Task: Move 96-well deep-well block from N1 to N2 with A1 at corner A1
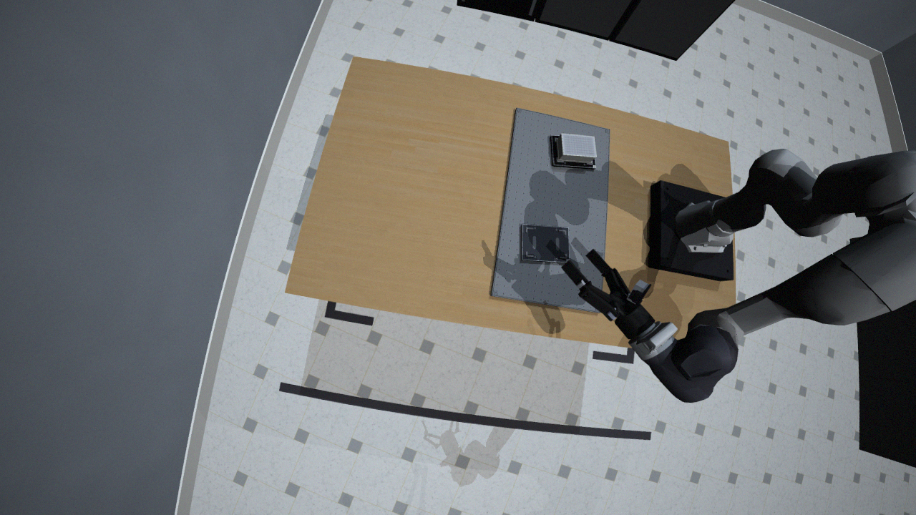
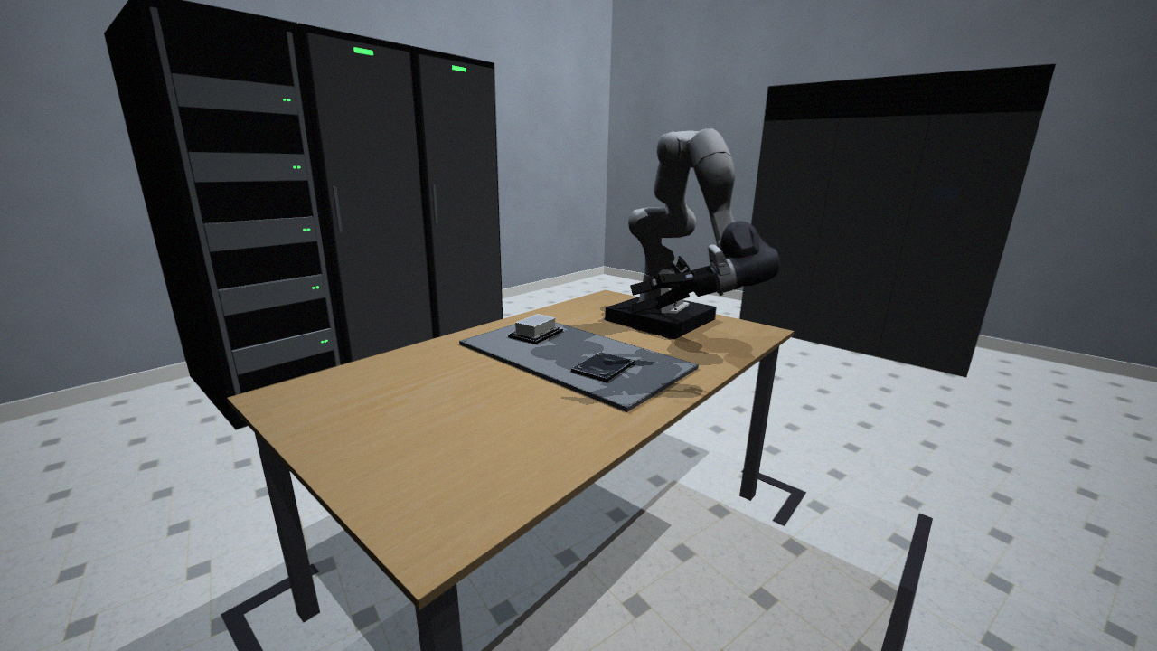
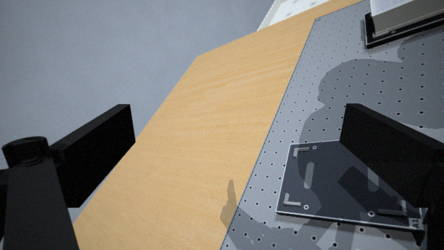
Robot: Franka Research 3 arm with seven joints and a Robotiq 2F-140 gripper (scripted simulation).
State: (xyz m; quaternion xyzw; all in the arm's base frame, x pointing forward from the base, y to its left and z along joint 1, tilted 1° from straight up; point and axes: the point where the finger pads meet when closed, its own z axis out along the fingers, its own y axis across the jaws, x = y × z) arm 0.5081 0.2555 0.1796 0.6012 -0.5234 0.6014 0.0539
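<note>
Now: hand 4 cm past the translucent deep-well block, 45 cm to the left of it and 19 cm above it. Round my hand: nest N2: 2 cm ahead, 9 cm to the right, 22 cm below; black nest N1: 4 cm behind, 45 cm to the right, 22 cm below.
</note>
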